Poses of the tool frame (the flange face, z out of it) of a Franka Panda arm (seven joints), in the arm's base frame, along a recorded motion.
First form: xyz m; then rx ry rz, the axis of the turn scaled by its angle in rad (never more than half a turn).
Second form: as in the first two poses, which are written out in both.
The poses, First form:
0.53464 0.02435 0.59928 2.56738 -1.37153 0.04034
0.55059 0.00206 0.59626 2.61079 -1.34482 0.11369
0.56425 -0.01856 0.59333 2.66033 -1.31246 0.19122
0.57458 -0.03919 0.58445 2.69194 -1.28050 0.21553
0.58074 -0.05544 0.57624 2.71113 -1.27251 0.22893
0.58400 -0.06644 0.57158 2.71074 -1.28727 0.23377
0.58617 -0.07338 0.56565 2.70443 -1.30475 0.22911
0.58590 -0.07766 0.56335 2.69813 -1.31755 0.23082
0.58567 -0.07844 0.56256 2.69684 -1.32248 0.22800
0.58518 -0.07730 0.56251 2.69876 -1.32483 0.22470
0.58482 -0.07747 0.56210 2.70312 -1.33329 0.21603
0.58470 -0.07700 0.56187 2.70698 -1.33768 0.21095
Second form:
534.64 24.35 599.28 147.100 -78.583 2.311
550.59 2.06 596.26 149.587 -77.053 6.514
564.25 -18.56 593.33 152.426 -75.198 10.956
574.58 -39.19 584.45 154.237 -73.367 12.349
580.74 -55.44 576.24 155.336 -72.909 13.117
584.00 -66.44 571.58 155.314 -73.755 13.394
586.17 -73.38 565.65 154.952 -74.757 13.127
585.90 -77.66 563.35 154.591 -75.490 13.225
585.67 -78.44 562.56 154.518 -75.773 13.063
585.18 -77.30 562.51 154.628 -75.907 12.874
584.82 -77.47 562.10 154.877 -76.392 12.378
584.70 -77.00 561.87 155.099 -76.643 12.087

